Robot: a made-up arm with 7 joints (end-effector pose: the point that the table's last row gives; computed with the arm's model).
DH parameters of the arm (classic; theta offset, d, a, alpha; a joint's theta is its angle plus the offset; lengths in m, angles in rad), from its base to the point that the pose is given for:
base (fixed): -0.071 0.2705 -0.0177 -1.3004
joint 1: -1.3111 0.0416 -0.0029 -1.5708
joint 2: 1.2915 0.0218 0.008 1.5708
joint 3: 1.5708 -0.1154 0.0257 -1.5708
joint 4: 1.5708 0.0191 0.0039 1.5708
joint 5: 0 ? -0.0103 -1.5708
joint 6: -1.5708 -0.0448 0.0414 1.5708
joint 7: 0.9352 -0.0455 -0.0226 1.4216
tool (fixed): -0.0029 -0.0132 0 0
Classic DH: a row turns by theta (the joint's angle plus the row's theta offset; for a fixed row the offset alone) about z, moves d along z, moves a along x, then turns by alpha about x.
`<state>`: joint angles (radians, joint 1 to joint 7).
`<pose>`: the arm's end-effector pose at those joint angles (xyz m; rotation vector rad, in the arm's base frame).
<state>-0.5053 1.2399 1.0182 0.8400 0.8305 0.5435 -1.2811</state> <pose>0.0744 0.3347 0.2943 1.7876 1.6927 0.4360</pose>
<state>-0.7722 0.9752 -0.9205 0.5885 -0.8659 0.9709 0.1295</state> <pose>0.1880 0.0656 0.1091 2.3782 1.7193 -0.0229</pose>
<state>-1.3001 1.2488 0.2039 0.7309 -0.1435 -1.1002 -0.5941</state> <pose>0.2354 0.2119 0.4594 1.5860 -1.0971 1.8385</pose>
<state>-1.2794 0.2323 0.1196 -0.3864 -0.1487 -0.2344 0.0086</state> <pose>0.1676 -0.0442 0.4557 0.3480 -0.7502 1.2575</pose>
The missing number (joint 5, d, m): 0.1845
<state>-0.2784 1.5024 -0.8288 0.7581 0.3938 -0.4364 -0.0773</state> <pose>0.1195 0.3228 0.1240 -2.8927 0.1406 0.2428</pose>
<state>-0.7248 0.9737 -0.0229 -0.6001 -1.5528 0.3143 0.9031</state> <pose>0.1315 -0.0555 0.3521 0.9343 0.6613 0.6034</pose>
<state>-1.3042 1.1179 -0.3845 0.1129 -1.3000 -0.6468 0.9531</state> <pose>0.2407 -0.0374 0.4354 0.0119 0.3505 1.1894</pose>
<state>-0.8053 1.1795 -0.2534 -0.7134 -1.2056 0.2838 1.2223</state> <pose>0.1361 -0.0838 0.2993 1.0713 0.5721 1.1595</pose>
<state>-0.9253 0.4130 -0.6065 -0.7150 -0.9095 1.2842 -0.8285</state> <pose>0.0866 -0.0686 0.3047 1.6702 -0.6010 -1.2959</pose>
